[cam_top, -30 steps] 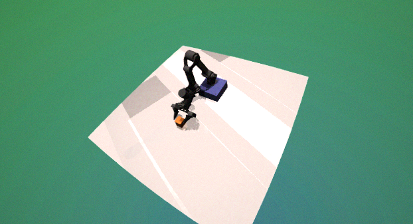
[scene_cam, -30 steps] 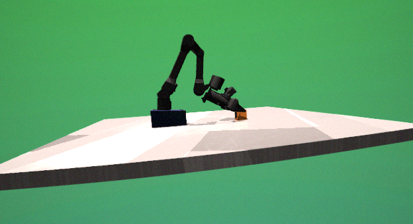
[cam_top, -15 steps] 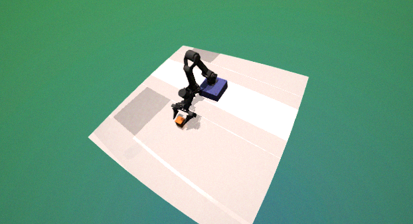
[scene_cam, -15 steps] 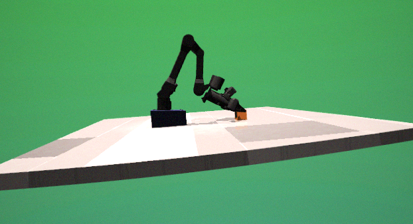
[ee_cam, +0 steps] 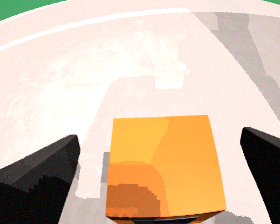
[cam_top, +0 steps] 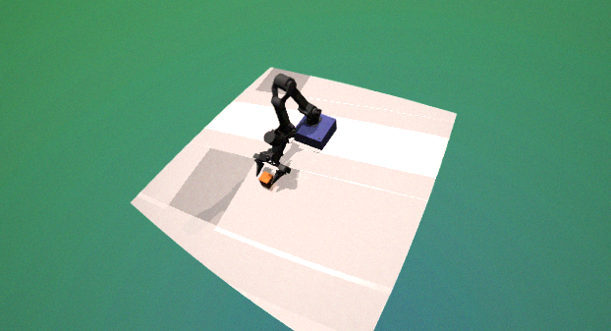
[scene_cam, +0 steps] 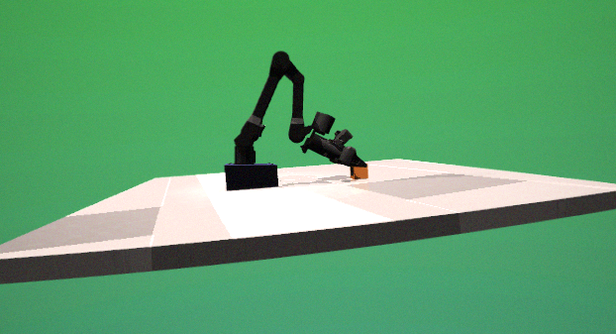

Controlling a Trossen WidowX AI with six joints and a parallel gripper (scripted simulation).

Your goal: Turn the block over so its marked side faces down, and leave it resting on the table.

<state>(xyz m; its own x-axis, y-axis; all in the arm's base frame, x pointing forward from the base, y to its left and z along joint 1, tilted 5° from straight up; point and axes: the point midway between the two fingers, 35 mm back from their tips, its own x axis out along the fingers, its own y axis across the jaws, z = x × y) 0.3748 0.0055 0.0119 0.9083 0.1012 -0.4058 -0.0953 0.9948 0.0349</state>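
Right now the block is 3 cm behind my gripper tip and 2 cm below it.
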